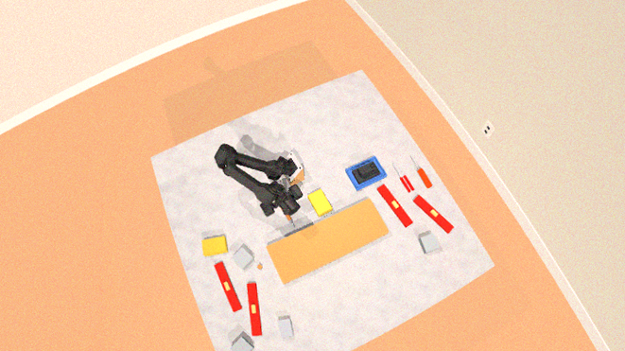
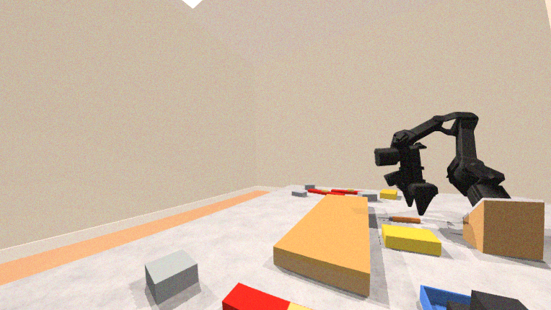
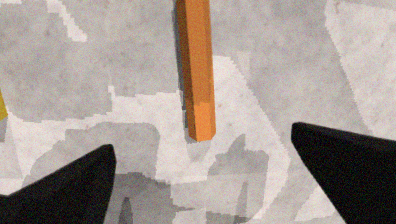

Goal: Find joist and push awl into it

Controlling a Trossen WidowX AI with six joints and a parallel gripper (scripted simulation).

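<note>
The awl is 6 cm ahead of my gripper tip and 3 cm below it. Also, from my gripper tip: stud finder (44 cm to the left, 4 cm ahead, 1 cm above); blue tray (43 cm to the left, 4 cm ahead, 3 cm below); small orange cube (22 cm to the right, 19 cm ahead, 3 cm below).
</note>
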